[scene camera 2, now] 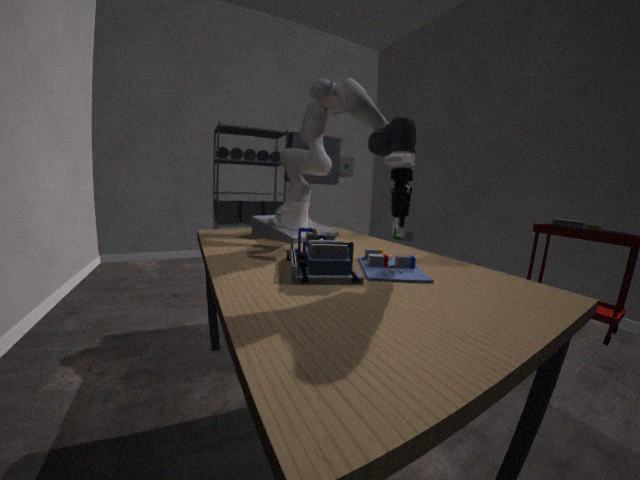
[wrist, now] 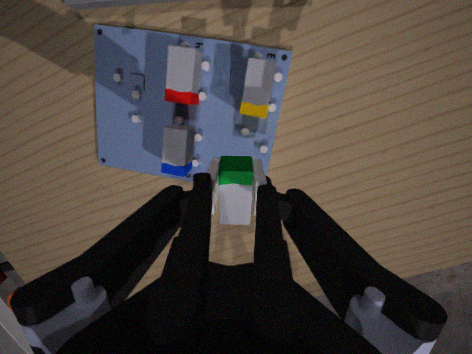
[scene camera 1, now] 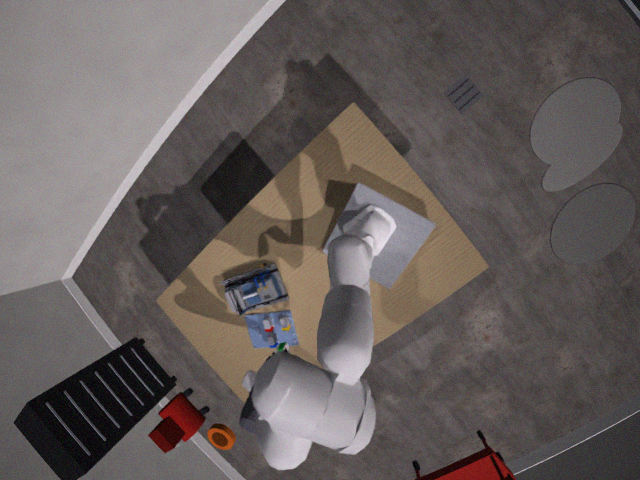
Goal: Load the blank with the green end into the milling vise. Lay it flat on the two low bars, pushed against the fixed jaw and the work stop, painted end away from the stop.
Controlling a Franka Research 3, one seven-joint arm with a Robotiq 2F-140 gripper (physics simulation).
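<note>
The blank with the green end [scene camera 1: 281,347] [scene camera 2: 396,231] [wrist: 236,200] is a pale block between my fingertips. My gripper [scene camera 2: 398,229] [wrist: 236,171] is shut on it and holds it raised above the table, near the edge of the blue plate. In the wrist view its green end points toward the plate. In scene camera 1 the arm hides most of the gripper. The milling vise [scene camera 1: 255,290] [scene camera 2: 328,260] stands on the table on the far side of the blue plate from the gripper. Its low bars and work stop cannot be made out clearly.
The blue plate [scene camera 1: 254,338] [scene camera 2: 395,276] [wrist: 117,140] holds pegs and blanks with red [wrist: 183,75], yellow [wrist: 258,82] and blue [wrist: 177,145] ends. The arm's grey base plate [scene camera 1: 408,232] [scene camera 2: 263,227] is on the wooden table [scene camera 1: 356,129] [scene camera 2: 413,351].
</note>
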